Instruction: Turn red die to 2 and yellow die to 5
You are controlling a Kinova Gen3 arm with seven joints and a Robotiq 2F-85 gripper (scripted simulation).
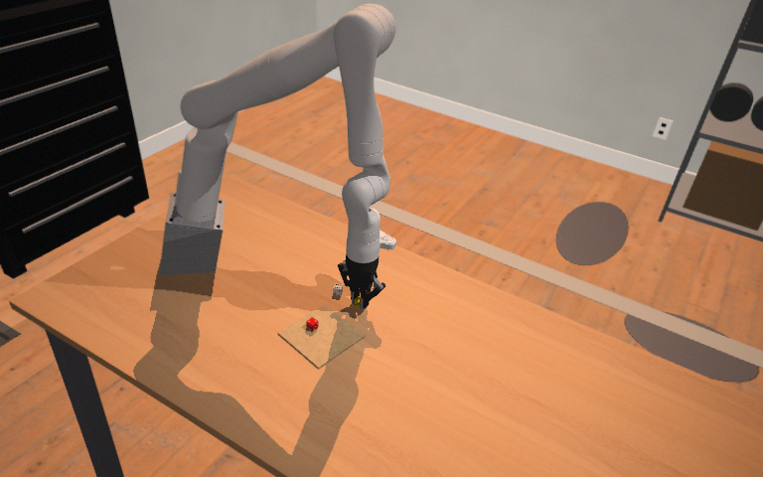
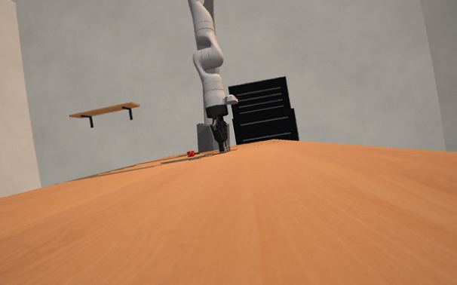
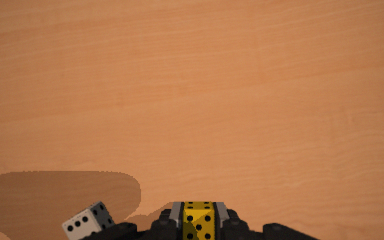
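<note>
The tan mat is 13 cm to the right of my hand and 2 cm below it. Also, from my hand: white die (7 cm behind, 1 cm below); yellow die (1 cm below); red die (13 cm to the right, 3 cm behind, 1 cm below).
</note>
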